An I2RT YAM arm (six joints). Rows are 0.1 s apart.
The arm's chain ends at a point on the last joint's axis. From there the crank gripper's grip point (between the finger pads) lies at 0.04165 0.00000 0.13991 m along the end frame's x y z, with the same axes.
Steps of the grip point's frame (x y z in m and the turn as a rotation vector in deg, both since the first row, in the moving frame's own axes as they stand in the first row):
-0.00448 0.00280 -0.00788 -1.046 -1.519 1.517
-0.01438 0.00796 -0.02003 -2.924 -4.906 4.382
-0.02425 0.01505 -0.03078 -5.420 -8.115 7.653
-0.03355 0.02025 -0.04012 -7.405 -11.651 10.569
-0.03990 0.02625 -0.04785 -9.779 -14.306 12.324
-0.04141 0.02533 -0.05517 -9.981 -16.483 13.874
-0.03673 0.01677 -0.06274 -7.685 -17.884 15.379
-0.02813 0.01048 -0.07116 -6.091 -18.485 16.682
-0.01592 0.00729 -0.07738 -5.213 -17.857 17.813
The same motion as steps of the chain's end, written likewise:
-0.00071 -0.00082 -0.00890 -1.046 -1.519 1.517
-0.00188 -0.00197 -0.02281 -2.924 -4.906 4.382
-0.00292 -0.00256 -0.03435 -5.420 -8.115 7.653
-0.00232 -0.00306 -0.04394 -7.405 -11.651 10.569
-0.00099 -0.00300 -0.05093 -9.779 -14.306 12.324
0.00351 -0.00438 -0.05815 -9.981 -16.483 13.874
0.01154 -0.00734 -0.06665 -7.685 -17.884 15.379
0.02151 -0.00987 -0.07558 -6.091 -18.485 16.682
0.03214 -0.01145 -0.08210 -5.213 -17.857 17.813

